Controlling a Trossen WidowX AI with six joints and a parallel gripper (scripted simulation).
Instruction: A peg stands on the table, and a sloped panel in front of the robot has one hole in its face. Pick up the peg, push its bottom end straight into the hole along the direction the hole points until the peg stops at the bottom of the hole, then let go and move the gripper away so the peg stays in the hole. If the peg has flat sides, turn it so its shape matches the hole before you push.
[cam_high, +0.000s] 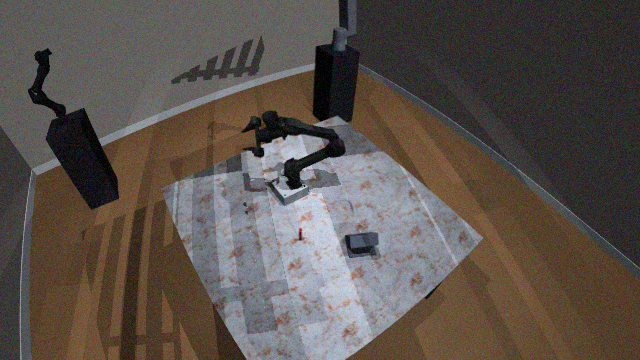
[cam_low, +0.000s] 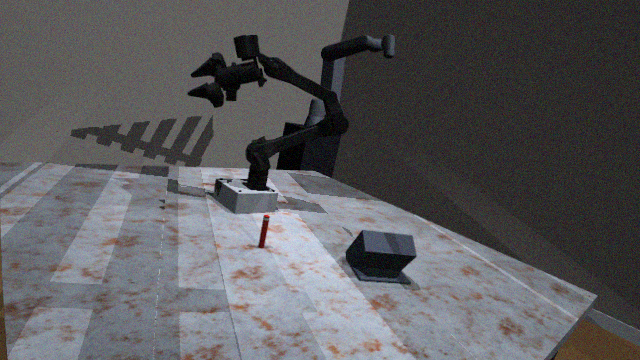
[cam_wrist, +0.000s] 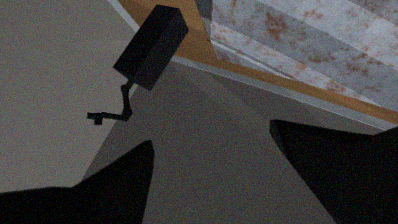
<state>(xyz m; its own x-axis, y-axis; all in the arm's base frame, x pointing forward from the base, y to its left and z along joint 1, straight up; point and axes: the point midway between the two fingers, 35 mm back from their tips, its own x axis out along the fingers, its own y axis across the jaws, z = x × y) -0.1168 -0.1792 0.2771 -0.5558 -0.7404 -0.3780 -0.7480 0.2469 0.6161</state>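
Right now my gripper tip is 410 mm short of the red round peg, 270 mm above it and 90 mm to the right of it. From my gripper tip the other things lie so: dark sloped panel: 580 mm ahead, 320 mm to the left, 290 mm below.
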